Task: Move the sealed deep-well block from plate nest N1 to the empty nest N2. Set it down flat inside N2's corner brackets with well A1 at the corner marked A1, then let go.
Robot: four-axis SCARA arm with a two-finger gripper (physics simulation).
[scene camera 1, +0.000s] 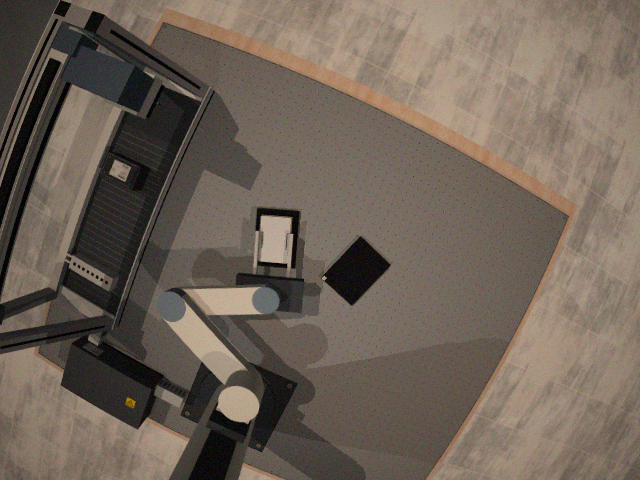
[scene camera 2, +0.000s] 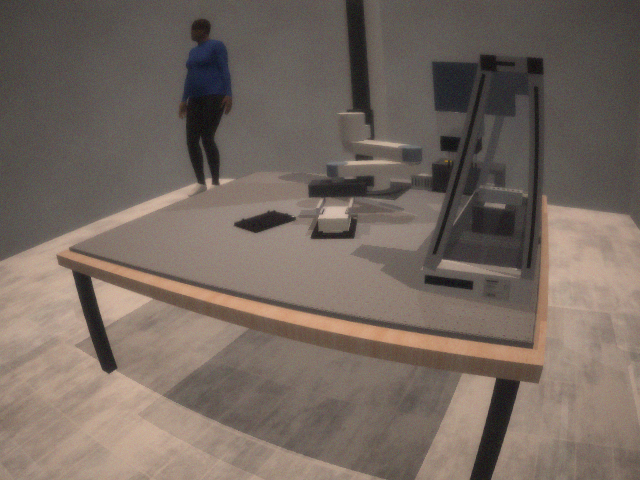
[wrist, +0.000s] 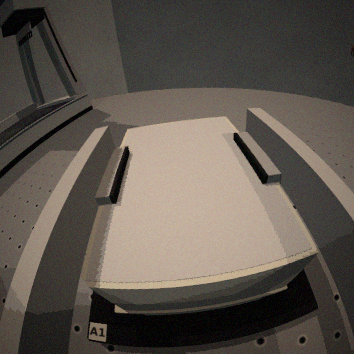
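Where they show: gripper, between the fingertips: [scene camera 1: 274,232] [scene camera 2: 333,211] [wrist: 179,129]; arm's base, origin of its link: [scene camera 2: 372,191].
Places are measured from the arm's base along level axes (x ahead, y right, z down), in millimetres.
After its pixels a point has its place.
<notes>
The sealed deep-well block [scene camera 1: 275,254] {x 498, y -74, z -66 mm} [scene camera 2: 334,223] {x 591, y -120, z -52 mm} [wrist: 195,230] {x 494, y -79, z -66 mm}, pale-topped, rests over nest N1's black plate [scene camera 1: 279,211] {x 607, y -116, z -25 mm} [scene camera 2: 333,236] {x 610, y -125, z -20 mm} [wrist: 200,329] {x 464, y -70, z -25 mm}; whether it is fully seated cannot be told. N1's A1 label [wrist: 97,332] {x 444, y -118, z -25 mm} shows at the near left corner in the wrist view. My gripper [scene camera 1: 274,240] {x 554, y -101, z -76 mm} [scene camera 2: 336,208] {x 554, y -101, z -76 mm} [wrist: 179,129] {x 554, y -101, z -76 mm} is shut with no grip on the block; its two pads stand over the block's top near the long edges, inside its outline. Nest N2 [scene camera 1: 356,271] {x 546, y 153, z -25 mm} [scene camera 2: 264,221] {x 563, y 141, z -25 mm} is an empty black plate, turned at an angle, with a small pale mark at its left corner in scene camera 1.
A slanted-frame machine [scene camera 1: 186,139] {x 684, y -451, z -51 mm} [scene camera 2: 535,155] {x 851, y -688, z -324 mm} stands on the table, at the left in scene camera 1, with a small dark box [scene camera 1: 124,170] {x 536, y -561, z -133 mm} inside. A dark control box [scene camera 1: 111,382] {x -86, y -380, z -128 mm} is beside the arm's base. A person in blue [scene camera 2: 206,67] stands behind the table.
</notes>
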